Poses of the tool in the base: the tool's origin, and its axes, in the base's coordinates. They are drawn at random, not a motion.
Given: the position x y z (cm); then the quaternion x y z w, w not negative.
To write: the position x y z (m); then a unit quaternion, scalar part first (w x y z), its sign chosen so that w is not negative. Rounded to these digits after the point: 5 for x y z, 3 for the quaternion.
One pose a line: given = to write
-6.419, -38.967, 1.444, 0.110, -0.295, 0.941, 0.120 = -0.06419, -0.38967, 0.01444, 0.120, 0.110, -0.295, 0.941
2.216, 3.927, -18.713, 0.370, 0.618, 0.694, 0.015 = 0.02216, 0.03927, -0.18713, 0.015, 0.370, 0.618, 0.694
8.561, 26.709, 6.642, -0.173, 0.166, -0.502, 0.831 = 0.08561, 0.26709, 0.06642, 0.831, -0.173, 0.166, -0.502
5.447, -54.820, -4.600, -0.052, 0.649, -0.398, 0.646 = 0.05447, -0.54820, -0.04600, 0.646, -0.052, 0.649, -0.398
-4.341, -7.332, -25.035, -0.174, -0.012, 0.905, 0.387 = -0.04341, -0.07332, -0.25035, 0.387, -0.174, -0.012, 0.905
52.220, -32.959, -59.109, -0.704, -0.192, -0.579, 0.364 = 0.52220, -0.32959, -0.59109, 0.364, -0.704, -0.192, -0.579
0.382, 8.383, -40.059, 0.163, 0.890, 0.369, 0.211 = 0.00382, 0.08383, -0.40059, 0.211, 0.163, 0.890, 0.369
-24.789, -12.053, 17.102, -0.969, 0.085, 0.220, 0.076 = -0.24789, -0.12053, 0.17102, 0.076, -0.969, 0.085, 0.220
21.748, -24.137, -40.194, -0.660, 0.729, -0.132, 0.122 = 0.21748, -0.24137, -0.40194, 0.122, -0.660, 0.729, -0.132
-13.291, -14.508, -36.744, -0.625, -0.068, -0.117, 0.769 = -0.13291, -0.14508, -0.36744, 0.769, -0.625, -0.068, -0.117
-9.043, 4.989, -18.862, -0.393, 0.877, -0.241, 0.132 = -0.09043, 0.04989, -0.18862, 0.132, -0.393, 0.877, -0.241
